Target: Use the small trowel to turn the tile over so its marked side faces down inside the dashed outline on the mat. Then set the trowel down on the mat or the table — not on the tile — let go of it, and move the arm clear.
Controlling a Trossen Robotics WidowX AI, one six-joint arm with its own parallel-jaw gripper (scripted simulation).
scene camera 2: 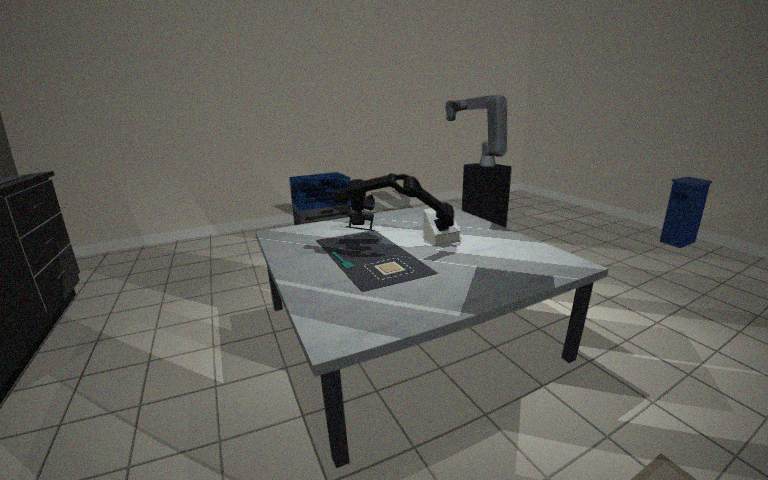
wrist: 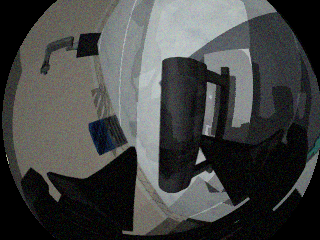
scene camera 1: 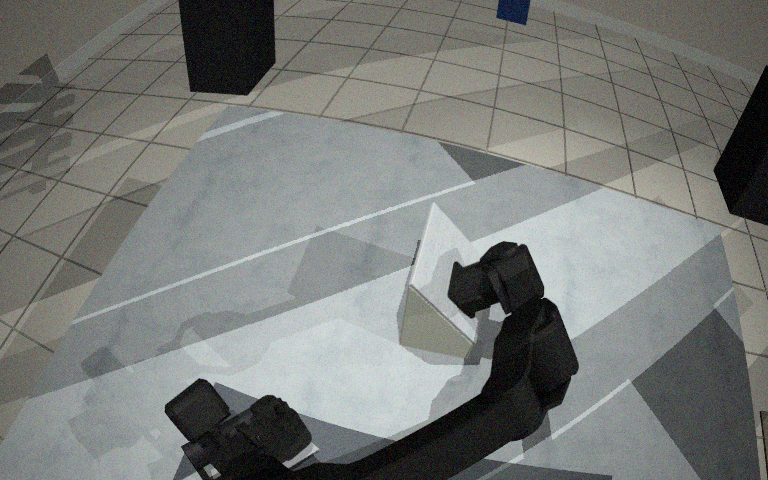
Labels:
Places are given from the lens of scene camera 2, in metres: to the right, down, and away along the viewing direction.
dark mat (scene camera 2: 363, 248): -0.10, 0.04, 1.75

